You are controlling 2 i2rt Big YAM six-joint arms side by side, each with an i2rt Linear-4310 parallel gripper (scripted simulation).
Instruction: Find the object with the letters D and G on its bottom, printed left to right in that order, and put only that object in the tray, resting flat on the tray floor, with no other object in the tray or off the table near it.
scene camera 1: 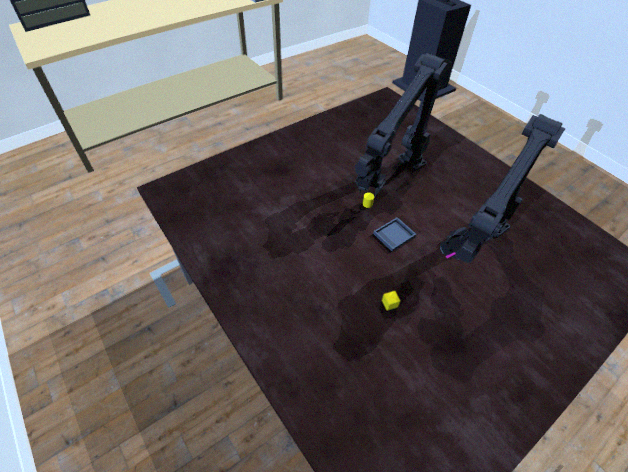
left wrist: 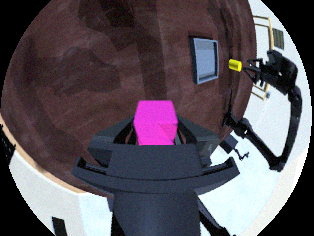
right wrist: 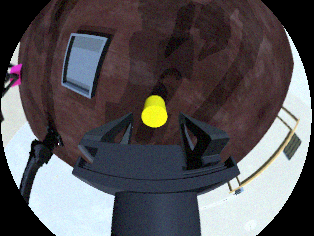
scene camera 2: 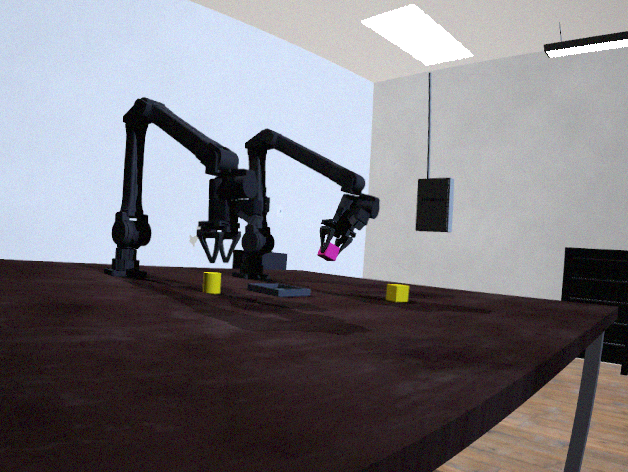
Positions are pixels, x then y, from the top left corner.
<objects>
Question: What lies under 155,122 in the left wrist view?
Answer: A magenta cube.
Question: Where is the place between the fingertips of my left gripper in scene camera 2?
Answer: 327,255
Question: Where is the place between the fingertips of my right gripper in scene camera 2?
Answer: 219,263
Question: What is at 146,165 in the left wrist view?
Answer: My left gripper.
</objects>
